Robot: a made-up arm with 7 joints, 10 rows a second.
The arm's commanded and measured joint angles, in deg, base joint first. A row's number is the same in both.
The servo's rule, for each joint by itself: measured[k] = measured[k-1] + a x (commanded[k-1-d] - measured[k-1]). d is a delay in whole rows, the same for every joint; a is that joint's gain. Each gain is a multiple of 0.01, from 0.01 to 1. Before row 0 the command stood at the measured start. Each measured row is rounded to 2 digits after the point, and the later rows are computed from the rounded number. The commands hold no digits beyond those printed.
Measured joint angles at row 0:
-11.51, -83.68, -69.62, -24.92, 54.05, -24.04, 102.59
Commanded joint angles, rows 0 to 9:
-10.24, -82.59, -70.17, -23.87, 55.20, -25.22, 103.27
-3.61, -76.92, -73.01, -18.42, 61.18, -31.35, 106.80
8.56, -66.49, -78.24, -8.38, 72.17, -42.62, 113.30
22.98, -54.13, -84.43, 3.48, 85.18, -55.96, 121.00
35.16, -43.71, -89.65, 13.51, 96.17, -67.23, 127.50
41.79, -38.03, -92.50, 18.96, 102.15, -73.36, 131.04
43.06, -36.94, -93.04, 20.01, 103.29, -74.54, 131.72
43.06, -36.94, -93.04, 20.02, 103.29, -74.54, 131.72
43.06, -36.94, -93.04, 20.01, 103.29, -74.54, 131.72
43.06, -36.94, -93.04, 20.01, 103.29, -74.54, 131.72
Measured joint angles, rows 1 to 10:
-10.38, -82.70, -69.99, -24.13, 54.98, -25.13, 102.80
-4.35, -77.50, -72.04, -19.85, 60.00, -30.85, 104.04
7.14, -67.59, -76.26, -11.25, 69.86, -41.68, 106.91
21.24, -55.48, -81.82, -0.20, 82.27, -54.82, 111.28
33.63, -44.89, -87.14, 10.08, 93.53, -66.24, 116.31
40.89, -38.72, -90.78, 16.74, 100.51, -72.79, 120.88
42.82, -37.12, -92.32, 19.19, 102.76, -74.40, 124.24
43.03, -36.96, -92.81, 19.81, 103.19, -74.53, 126.56
43.06, -36.94, -92.97, 19.96, 103.27, -74.54, 128.16
43.06, -36.94, -93.02, 20.00, 103.29, -74.54, 129.26
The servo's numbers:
d 0
a 0.89 0.90 0.68 0.75 0.81 0.92 0.31

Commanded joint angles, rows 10 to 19:
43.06, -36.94, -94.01, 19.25, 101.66, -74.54, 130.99
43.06, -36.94, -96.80, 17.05, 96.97, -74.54, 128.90
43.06, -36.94, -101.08, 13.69, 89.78, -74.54, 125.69
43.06, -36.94, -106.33, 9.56, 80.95, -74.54, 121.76
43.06, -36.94, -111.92, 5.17, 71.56, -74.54, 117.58
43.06, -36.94, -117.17, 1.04, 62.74, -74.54, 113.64
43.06, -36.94, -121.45, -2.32, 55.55, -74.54, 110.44
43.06, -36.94, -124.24, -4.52, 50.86, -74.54, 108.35
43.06, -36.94, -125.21, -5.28, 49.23, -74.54, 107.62
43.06, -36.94, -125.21, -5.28, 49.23, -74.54, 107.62
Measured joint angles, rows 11 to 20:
43.06, -36.94, -93.69, 19.44, 101.97, -74.54, 129.80
43.06, -36.94, -95.80, 17.65, 97.92, -74.54, 129.52
43.06, -36.94, -99.39, 14.68, 91.33, -74.54, 128.33
43.06, -36.94, -104.11, 10.84, 82.92, -74.54, 126.29
43.06, -36.94, -109.42, 6.59, 73.72, -74.54, 123.59
43.06, -36.94, -114.69, 2.43, 64.83, -74.54, 120.51
43.06, -36.94, -119.29, -1.13, 57.31, -74.54, 117.39
43.06, -36.94, -122.66, -3.67, 52.09, -74.54, 114.59
43.06, -36.94, -124.39, -4.88, 49.77, -74.54, 112.43
43.06, -36.94, -124.95, -5.18, 49.33, -74.54, 110.94

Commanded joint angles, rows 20 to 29:
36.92, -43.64, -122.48, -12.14, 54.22, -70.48, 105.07
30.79, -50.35, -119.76, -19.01, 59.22, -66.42, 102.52
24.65, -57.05, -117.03, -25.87, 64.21, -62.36, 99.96
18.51, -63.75, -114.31, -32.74, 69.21, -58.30, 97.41
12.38, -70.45, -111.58, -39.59, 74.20, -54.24, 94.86
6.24, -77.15, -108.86, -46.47, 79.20, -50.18, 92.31
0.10, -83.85, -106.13, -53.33, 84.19, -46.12, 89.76
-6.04, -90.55, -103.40, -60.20, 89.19, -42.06, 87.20
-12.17, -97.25, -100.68, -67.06, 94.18, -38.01, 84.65
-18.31, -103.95, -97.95, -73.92, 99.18, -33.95, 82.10
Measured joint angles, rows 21 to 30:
37.60, -42.97, -123.27, -10.40, 53.29, -70.80, 109.12
31.54, -49.61, -120.88, -16.86, 58.09, -66.77, 107.07
25.41, -56.31, -118.26, -23.62, 63.05, -62.71, 104.87
19.27, -63.01, -115.57, -30.46, 68.04, -58.65, 102.56
13.14, -69.71, -112.86, -37.31, 73.03, -54.59, 100.17
7.00, -76.41, -110.14, -44.18, 78.03, -50.53, 97.73
0.86, -83.11, -107.41, -51.04, 83.02, -46.47, 95.26
-5.28, -89.81, -104.68, -57.91, 88.02, -42.41, 92.76
-11.41, -96.51, -101.96, -64.77, 93.01, -38.36, 90.25
-17.55, -103.21, -99.23, -71.63, 98.01, -34.30, 87.72

